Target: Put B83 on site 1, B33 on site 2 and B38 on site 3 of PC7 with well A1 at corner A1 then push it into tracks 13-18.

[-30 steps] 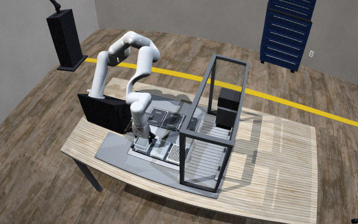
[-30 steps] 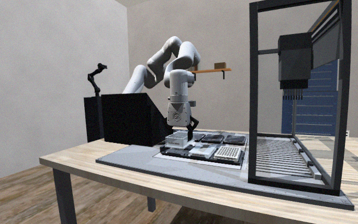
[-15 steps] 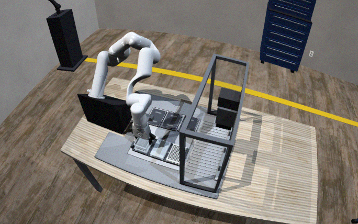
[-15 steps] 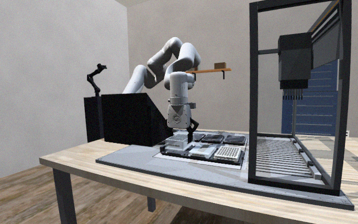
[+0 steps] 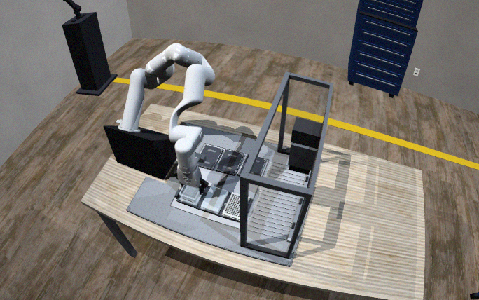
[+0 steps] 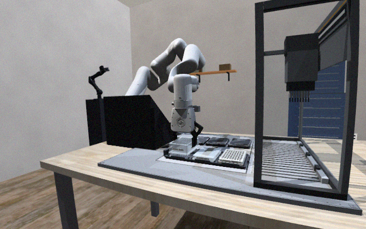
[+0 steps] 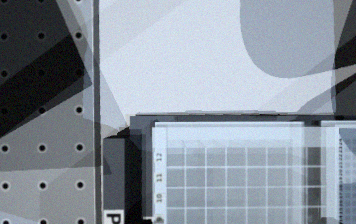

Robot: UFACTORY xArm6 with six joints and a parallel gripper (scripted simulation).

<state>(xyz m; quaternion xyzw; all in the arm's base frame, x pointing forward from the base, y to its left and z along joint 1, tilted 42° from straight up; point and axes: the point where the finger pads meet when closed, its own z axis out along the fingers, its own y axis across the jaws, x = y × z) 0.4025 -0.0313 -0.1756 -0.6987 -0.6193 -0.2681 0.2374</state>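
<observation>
Now: hand 10 cm short of the dark carrier PC7, 1 cm to the left of it and 4 cm above it. Round my hand: nest s2 (11 cm ahead, 23 cm to the left, 5 cm below); deep-well block B83 (1 cm below); nest s3 (22 cm ahead, 23 cm to the left, 5 cm below).
</observation>
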